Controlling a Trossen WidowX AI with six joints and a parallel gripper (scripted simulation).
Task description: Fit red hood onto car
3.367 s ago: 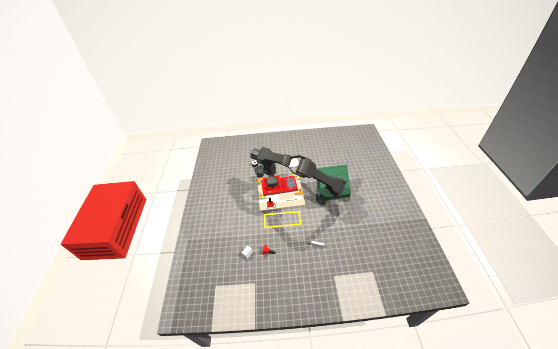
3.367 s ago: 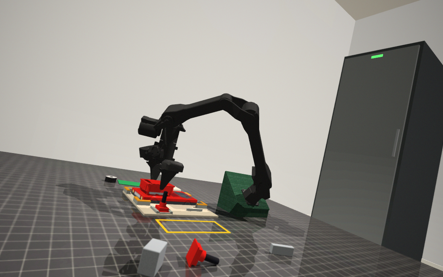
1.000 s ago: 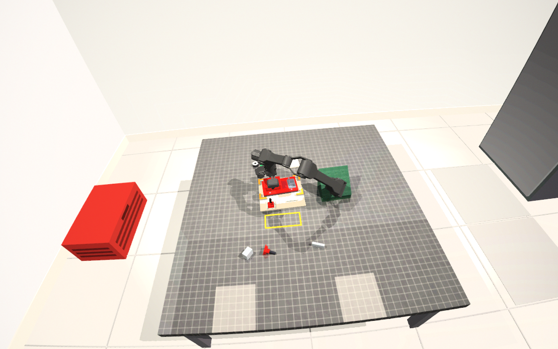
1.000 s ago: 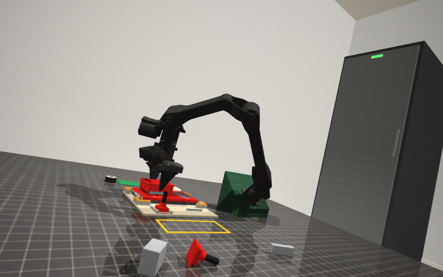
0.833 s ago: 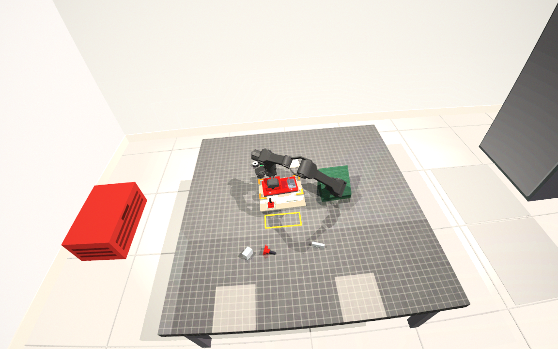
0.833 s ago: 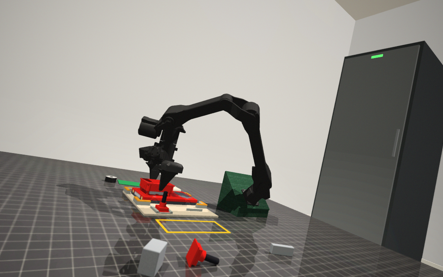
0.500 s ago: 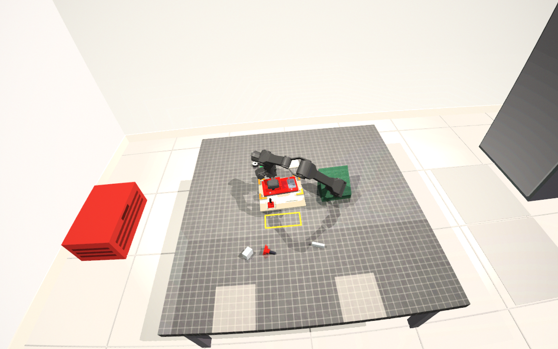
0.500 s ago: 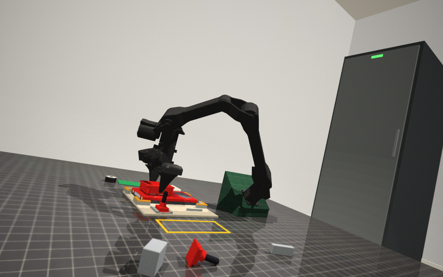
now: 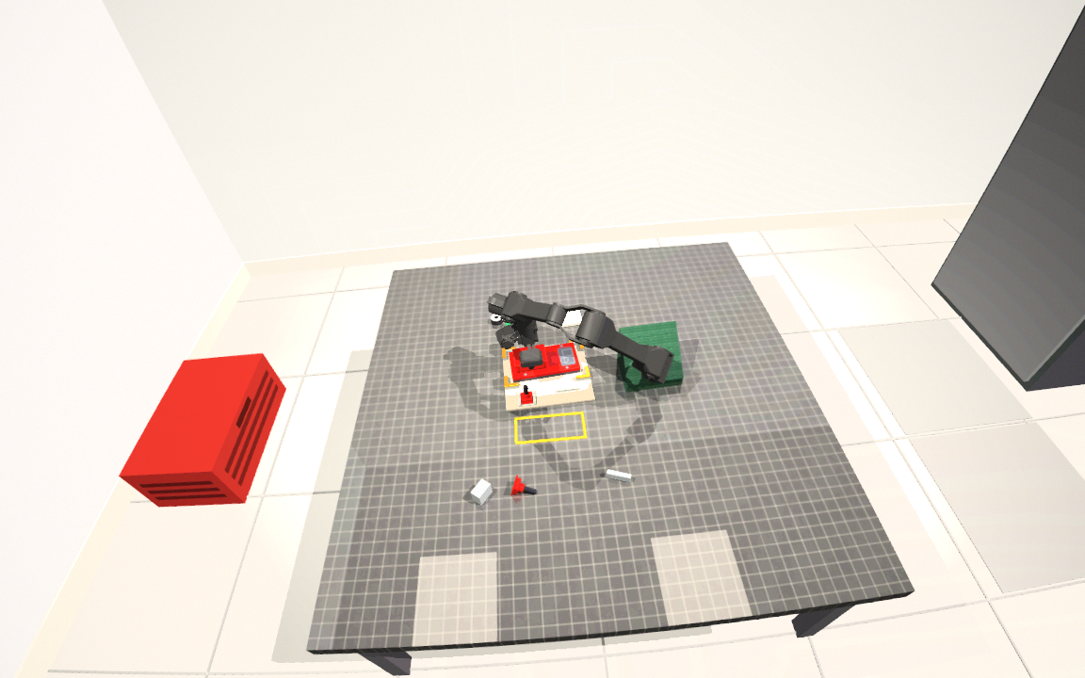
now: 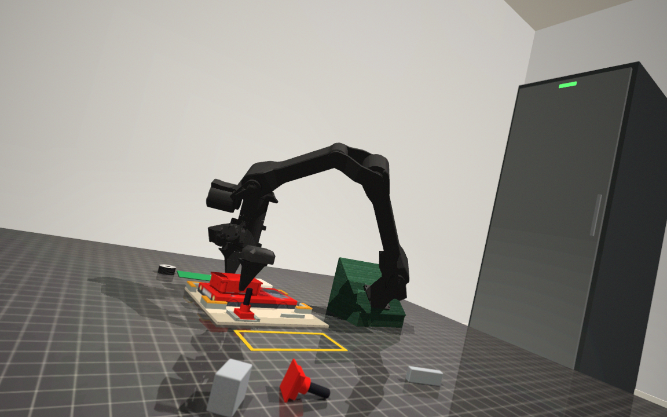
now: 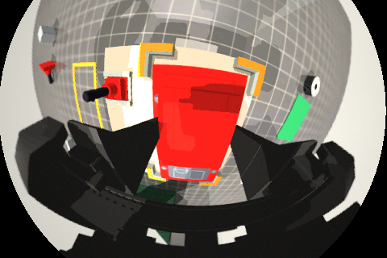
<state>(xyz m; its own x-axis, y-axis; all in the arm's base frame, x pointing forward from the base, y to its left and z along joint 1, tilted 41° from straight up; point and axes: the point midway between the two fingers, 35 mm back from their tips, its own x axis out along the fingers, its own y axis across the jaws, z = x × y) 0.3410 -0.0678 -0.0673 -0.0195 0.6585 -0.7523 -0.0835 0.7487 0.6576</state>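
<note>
The red hood is 1 cm above my gripper tip. The rest, counted from my gripper tip: green strip 22 cm to the right, 3 cm below, 2 cm ahead; then grey engine block 1 cm below; then cream jig 4 cm behind, 2 cm to the left, 2 cm below.
</note>
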